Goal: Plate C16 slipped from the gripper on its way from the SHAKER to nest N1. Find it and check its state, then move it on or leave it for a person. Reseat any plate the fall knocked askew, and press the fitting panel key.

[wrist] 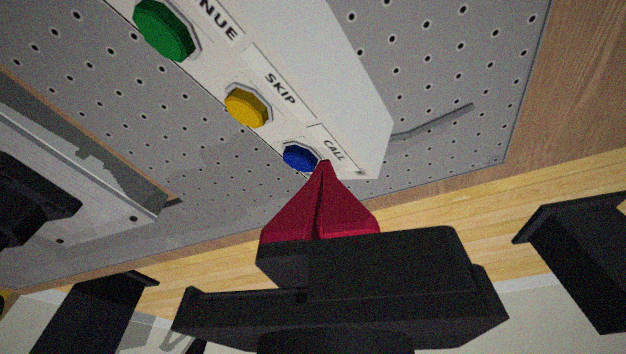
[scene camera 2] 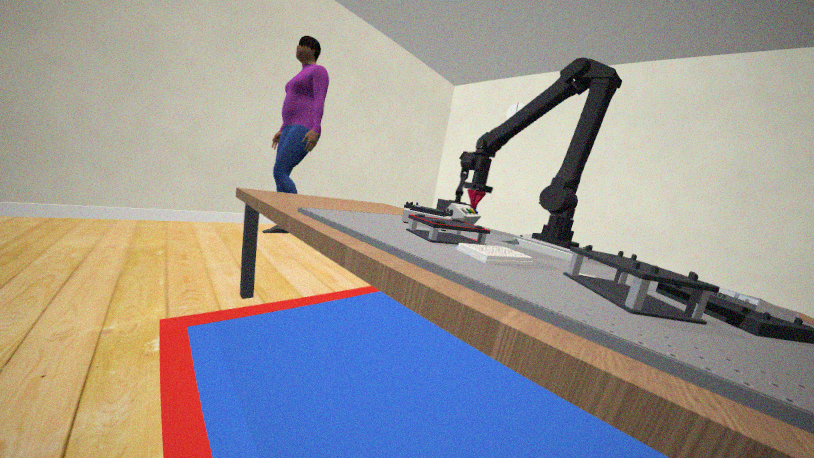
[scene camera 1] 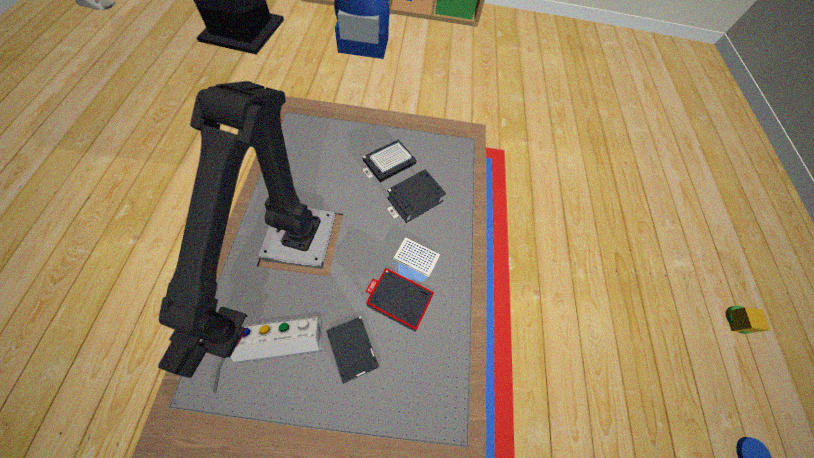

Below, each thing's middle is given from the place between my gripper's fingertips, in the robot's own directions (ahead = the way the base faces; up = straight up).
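Yellow SKIP button (wrist: 245, 107): 40 mm to the left of my hand, 50 mm ahead of it, 10 mm below it. Dark shaker (scene camera 1: 353, 352), from my hand: 50 mm to the left, 290 mm ahead, 40 mm below. Green button (wrist: 167, 34), likewise from my hand: 60 mm to the left, 100 mm ahead, 10 mm below.
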